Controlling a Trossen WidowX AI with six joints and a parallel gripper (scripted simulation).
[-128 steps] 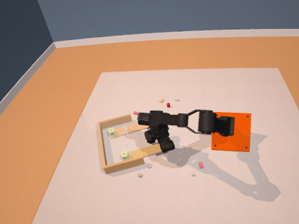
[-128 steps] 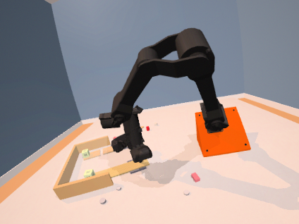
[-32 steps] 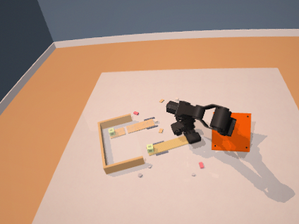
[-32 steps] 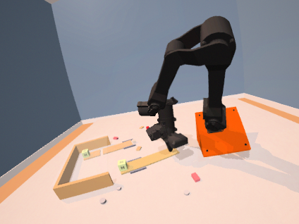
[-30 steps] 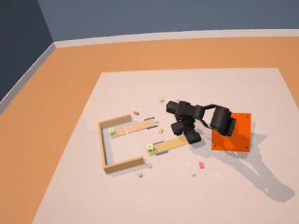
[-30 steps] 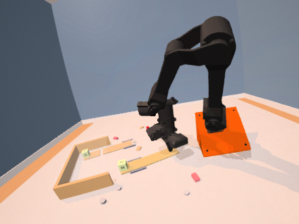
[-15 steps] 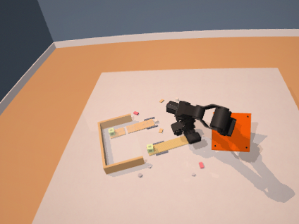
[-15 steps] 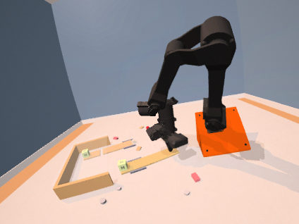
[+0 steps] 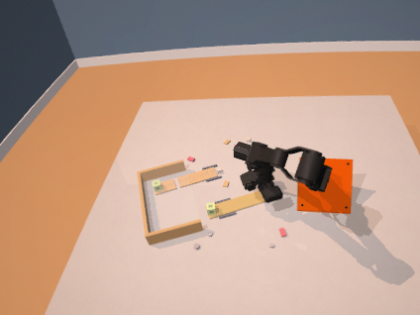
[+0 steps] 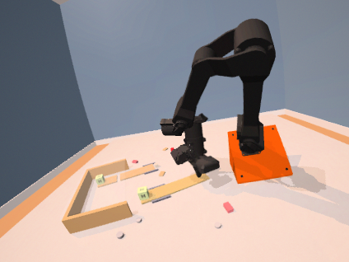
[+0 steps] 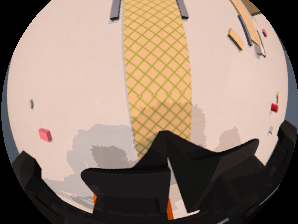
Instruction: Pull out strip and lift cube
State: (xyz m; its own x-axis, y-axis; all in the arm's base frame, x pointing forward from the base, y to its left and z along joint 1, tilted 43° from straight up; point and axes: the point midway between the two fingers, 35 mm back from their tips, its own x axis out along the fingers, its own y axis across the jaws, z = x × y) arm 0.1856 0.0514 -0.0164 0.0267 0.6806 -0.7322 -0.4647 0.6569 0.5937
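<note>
Now: gripper tip 80 mm short of the strip and 40 mm to the right of it.
</note>
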